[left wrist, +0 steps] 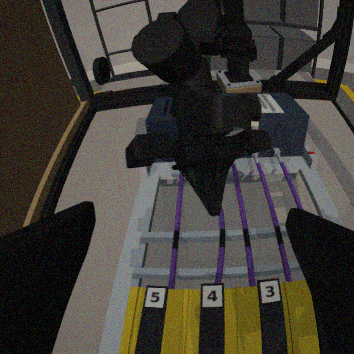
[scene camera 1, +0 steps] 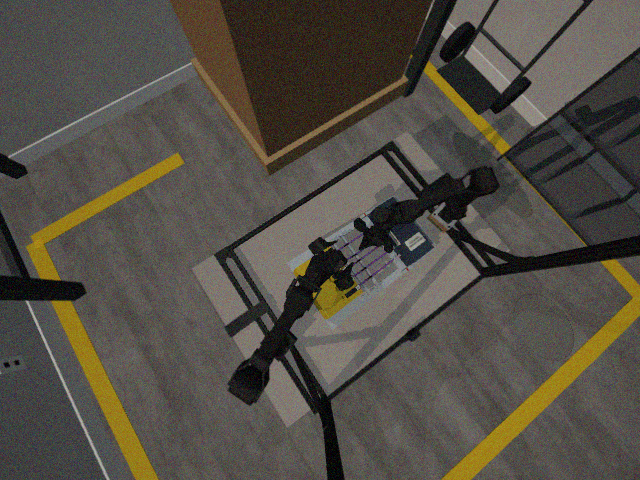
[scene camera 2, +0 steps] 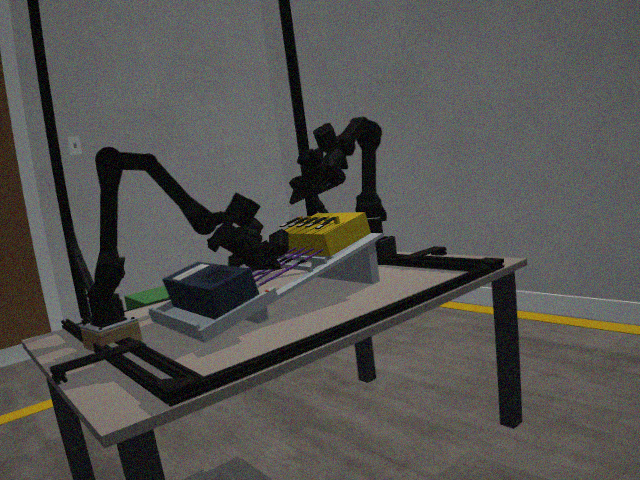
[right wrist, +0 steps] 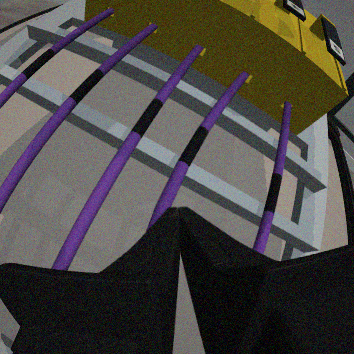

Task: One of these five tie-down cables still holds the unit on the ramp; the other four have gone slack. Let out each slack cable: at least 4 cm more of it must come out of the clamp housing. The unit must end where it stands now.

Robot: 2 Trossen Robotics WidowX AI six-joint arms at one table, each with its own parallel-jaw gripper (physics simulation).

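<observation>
The dark blue unit (scene camera 2: 206,293) (left wrist: 286,127) sits low on the pale ramp (scene camera 2: 330,264) (left wrist: 117,300). The yellow clamp housing (scene camera 1: 330,302) (scene camera 2: 347,235) (right wrist: 225,65) stands higher up, with black levers; labels 5, 4 and 3 show in the left wrist view. Purple cables with black bands run between them; the right wrist view shows five, some bowed. My right gripper (scene camera 2: 283,249) (left wrist: 214,215) (right wrist: 177,216) is shut and empty, its tips over the cable second from the right in its wrist view; contact is unclear. My left gripper (scene camera 2: 305,198) (left wrist: 195,216) is open and empty above the housing.
A green block (scene camera 2: 147,296) lies on the table behind the unit. A black frame (scene camera 2: 289,347) runs around the table's edge, with dark posts rising from it. A brown cabinet (scene camera 1: 320,77) and a hand truck (scene camera 1: 467,85) stand beyond the table.
</observation>
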